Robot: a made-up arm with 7 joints.
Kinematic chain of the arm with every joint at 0, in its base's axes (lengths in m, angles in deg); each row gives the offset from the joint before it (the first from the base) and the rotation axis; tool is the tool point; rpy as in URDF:
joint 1: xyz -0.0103 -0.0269 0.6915 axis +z
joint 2: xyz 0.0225 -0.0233 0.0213 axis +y
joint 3: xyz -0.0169 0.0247 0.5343 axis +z
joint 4: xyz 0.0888 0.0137 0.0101 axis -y
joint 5: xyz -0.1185 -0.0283 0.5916 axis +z
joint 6: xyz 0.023 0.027 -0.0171 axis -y
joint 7: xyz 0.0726 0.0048 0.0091 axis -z
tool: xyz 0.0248 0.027 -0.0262 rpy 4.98 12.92 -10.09
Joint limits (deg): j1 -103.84..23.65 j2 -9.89..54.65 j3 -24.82..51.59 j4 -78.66..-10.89 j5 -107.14..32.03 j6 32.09..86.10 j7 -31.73..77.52
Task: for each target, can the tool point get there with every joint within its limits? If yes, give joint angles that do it. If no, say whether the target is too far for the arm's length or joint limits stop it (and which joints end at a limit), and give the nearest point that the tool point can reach.
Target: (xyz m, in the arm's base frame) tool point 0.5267 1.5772 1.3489
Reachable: no: too far | nearest point 0.5229 0.8410 1.1781 | short by 0.756 m
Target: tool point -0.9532 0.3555 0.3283
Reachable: no: joint limits stop it (at a limit: joint 1, joint 2, joint 3, joint 4, joint 6) | nearest point -0.5869 -0.8177 0.6393 | short by 1.268 m
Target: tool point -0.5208 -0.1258 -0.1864
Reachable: no: joint limits stop it (at a limit: joint 1, joint 2, joint 3, joint 4, joint 6) | nearest point -0.5273 -0.8330 0.5969 | short by 1.055 m
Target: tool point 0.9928 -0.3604 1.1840
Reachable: yes | joints -29.64 37.00 18.05 -51.53 -17.88 76.26 -10.56
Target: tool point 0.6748 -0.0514 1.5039
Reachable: yes | joints -38.33 -0.12 39.40 -67.76 -34.61 47.49 21.33
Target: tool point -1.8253 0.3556 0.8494
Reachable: no: too far | nearest point -0.5085 -0.3489 1.5280 | short by 1.640 m
